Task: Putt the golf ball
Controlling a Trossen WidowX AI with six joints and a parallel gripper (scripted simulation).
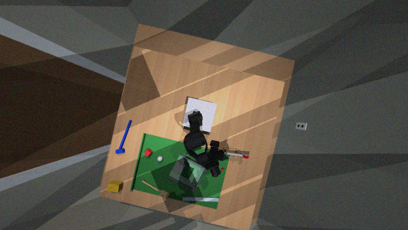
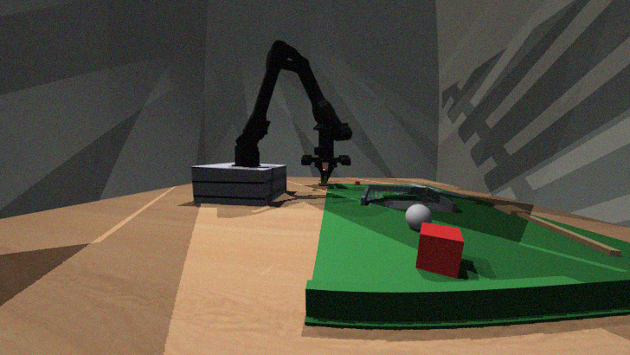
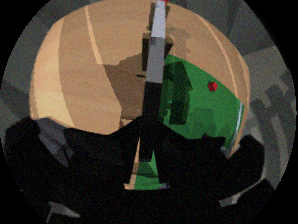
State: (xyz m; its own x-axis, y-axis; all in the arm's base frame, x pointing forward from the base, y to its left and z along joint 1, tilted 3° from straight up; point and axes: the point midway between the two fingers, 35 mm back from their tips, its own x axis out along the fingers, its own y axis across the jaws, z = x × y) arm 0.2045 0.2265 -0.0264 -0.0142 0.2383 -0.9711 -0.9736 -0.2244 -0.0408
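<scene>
My gripper tip is 11 cm to the right of the red putter, 3 cm below it and 3 cm past it. Round my gripper tip: white bar: 43 cm ahead, 4 cm to the left, 3 cm below; red cube: 50 cm to the right, 22 cm ahead, 1 cm below; white golf ball: 39 cm to the right, 23 cm ahead, 1 cm below.
</scene>
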